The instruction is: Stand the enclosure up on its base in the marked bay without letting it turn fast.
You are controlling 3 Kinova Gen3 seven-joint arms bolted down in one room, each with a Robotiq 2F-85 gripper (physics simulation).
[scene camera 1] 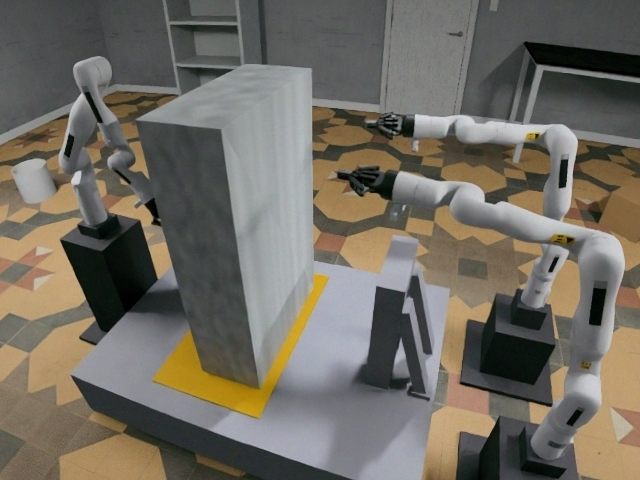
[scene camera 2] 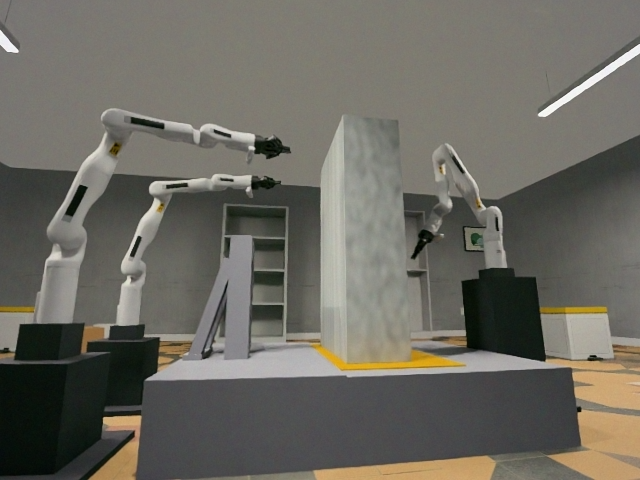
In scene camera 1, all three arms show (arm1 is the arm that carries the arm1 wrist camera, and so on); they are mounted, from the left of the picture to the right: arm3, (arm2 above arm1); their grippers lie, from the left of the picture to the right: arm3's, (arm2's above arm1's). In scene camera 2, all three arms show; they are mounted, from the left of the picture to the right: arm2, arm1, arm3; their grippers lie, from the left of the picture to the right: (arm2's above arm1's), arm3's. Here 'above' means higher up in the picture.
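The tall grey enclosure (scene camera 1: 232, 222) (scene camera 2: 372, 237) stands upright on its base on the yellow marked bay (scene camera 1: 206, 390) (scene camera 2: 439, 360). More yellow shows on its arm3 side than on the other long side. Arm1's gripper (scene camera 1: 341, 174) (scene camera 2: 278, 182) and arm2's gripper (scene camera 1: 369, 124) (scene camera 2: 287, 150) are shut and empty, level in the air beside the upper enclosure, apart from it. Arm3's gripper (scene camera 1: 157, 221) (scene camera 2: 414, 255) is shut and empty, pointing down on the opposite side; in scene camera 1 the enclosure partly hides it, and in scene camera 2 a gap shows between them.
A grey braced support (scene camera 1: 385, 330) (scene camera 2: 239, 304) stands on the low platform (scene camera 1: 330, 403) (scene camera 2: 356, 423), on the side of arm1 and arm2. Dark pedestals (scene camera 1: 516, 341) (scene camera 2: 501, 315) carry the arms. Shelves (scene camera 1: 206, 63) (scene camera 2: 255, 238) and a dark-topped table (scene camera 1: 584, 59) stand farther back.
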